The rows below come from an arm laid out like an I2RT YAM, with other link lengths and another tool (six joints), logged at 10 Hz.
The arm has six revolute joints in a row. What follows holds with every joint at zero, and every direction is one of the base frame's. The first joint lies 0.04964 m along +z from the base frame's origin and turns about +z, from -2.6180 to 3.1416 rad. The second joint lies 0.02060 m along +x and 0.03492 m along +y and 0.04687 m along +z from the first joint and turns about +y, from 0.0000 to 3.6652 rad. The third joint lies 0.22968 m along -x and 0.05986 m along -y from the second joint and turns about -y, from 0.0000 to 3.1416 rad. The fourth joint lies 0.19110 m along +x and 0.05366 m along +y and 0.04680 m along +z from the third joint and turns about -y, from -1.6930 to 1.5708 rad. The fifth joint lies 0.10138 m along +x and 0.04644 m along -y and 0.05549 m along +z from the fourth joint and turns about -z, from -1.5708 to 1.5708 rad. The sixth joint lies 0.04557 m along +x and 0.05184 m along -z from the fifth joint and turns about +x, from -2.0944 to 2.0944 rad. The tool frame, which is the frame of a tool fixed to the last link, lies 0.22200 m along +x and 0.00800 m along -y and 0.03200 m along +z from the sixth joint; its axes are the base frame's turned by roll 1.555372, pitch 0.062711 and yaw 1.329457 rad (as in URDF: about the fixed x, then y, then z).
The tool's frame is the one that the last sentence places.
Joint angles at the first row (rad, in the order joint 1, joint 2, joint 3, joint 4, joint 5, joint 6):
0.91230 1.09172 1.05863 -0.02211 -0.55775 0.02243
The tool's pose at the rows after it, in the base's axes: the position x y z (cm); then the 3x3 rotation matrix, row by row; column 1 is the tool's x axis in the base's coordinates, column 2 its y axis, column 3 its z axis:
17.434 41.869 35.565; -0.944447 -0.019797 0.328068; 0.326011 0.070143 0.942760; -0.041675 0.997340 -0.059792
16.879 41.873 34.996; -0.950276 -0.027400 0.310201; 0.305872 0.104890 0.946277; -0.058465 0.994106 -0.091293
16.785 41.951 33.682; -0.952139 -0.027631 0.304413; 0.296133 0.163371 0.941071; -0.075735 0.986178 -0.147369
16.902 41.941 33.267; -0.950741 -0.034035 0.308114; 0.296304 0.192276 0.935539; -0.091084 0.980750 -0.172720
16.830 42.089 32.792; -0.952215 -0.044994 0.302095; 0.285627 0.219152 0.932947; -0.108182 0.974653 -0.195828
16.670 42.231 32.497; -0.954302 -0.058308 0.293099; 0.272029 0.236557 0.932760; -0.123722 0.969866 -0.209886
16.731 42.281 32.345; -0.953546 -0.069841 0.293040; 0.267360 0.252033 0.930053; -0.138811 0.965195 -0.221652
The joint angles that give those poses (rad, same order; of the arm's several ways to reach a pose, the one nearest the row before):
0.91125 1.08452 1.08665 -0.08270 -0.56441 -0.00487
0.90980 1.09112 1.13107 -0.16312 -0.58245 -0.03861
0.90966 1.11237 1.19329 -0.27521 -0.58290 -0.08223
0.90971 1.12693 1.23684 -0.33768 -0.57524 -0.10901
0.91042 1.14775 1.27762 -0.39046 -0.57667 -0.13959
0.91041 1.16479 1.30771 -0.42618 -0.58289 -0.16644
0.90971 1.17938 1.33895 -0.46118 -0.58070 -0.18915

